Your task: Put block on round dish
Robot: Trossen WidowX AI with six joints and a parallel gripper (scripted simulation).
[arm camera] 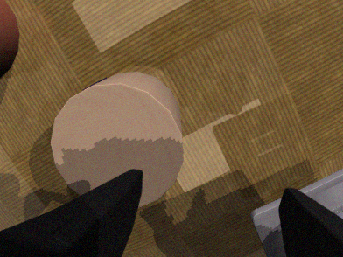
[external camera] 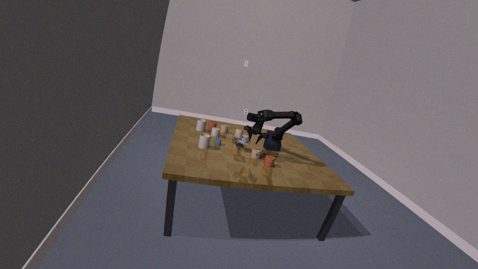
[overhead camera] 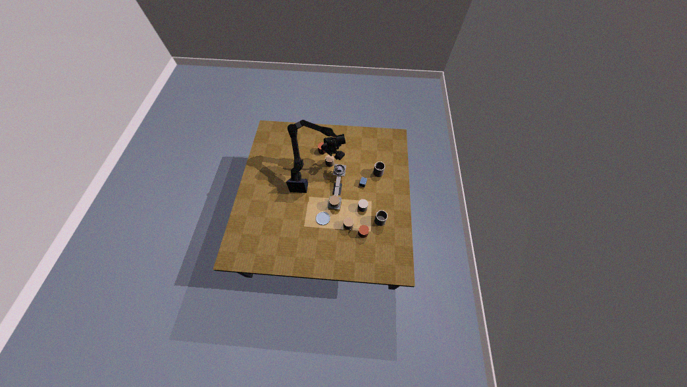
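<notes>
Right now my gripper tip is 80 mm to the left of the grey block, 60 mm short of it and 20 mm above it. The rest, counted from my gripper tip: blue block (250 mm ahead, 130 mm to the right, 90 mm below); tan cup (70 mm below, 40 mm behind, 30 mm to the left); small balance (210 mm to the right, 70 mm below, 60 mm ahead).
</notes>
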